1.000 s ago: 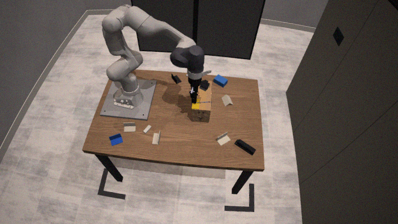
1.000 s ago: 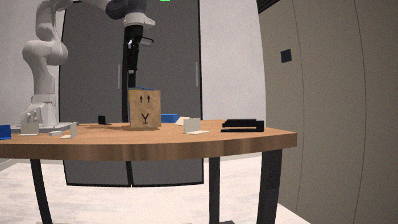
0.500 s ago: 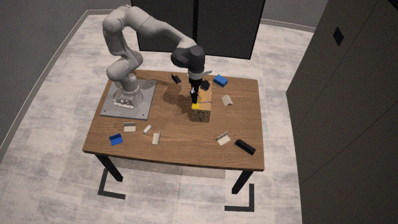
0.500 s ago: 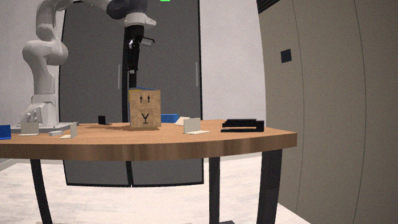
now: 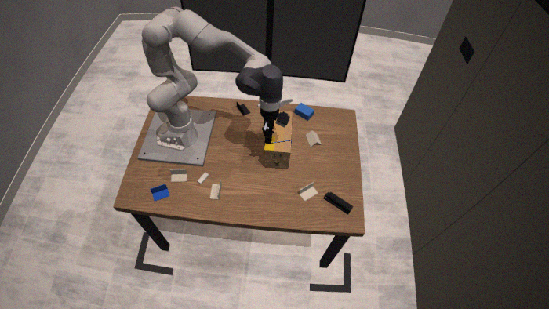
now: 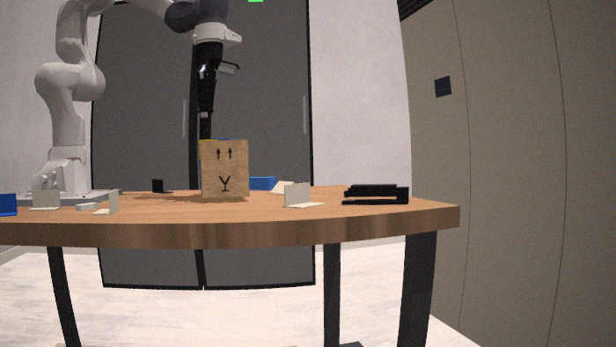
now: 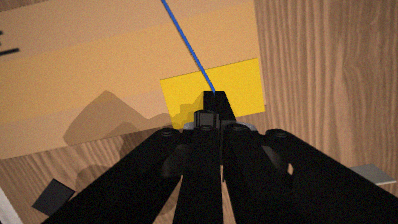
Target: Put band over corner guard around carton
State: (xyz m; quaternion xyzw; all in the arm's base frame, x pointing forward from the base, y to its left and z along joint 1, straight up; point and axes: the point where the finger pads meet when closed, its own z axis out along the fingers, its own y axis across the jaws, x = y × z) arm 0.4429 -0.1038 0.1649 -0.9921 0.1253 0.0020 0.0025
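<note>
My gripper is now 5 cm above the yellow corner guard. From my hand the other things lie so: brown carton 11 cm below, 8 cm to the left, 5 cm ahead; black bracket 32 cm to the left, 17 cm below, 16 cm behind; blue block 33 cm to the left, 18 cm ahead, 16 cm below.
</note>
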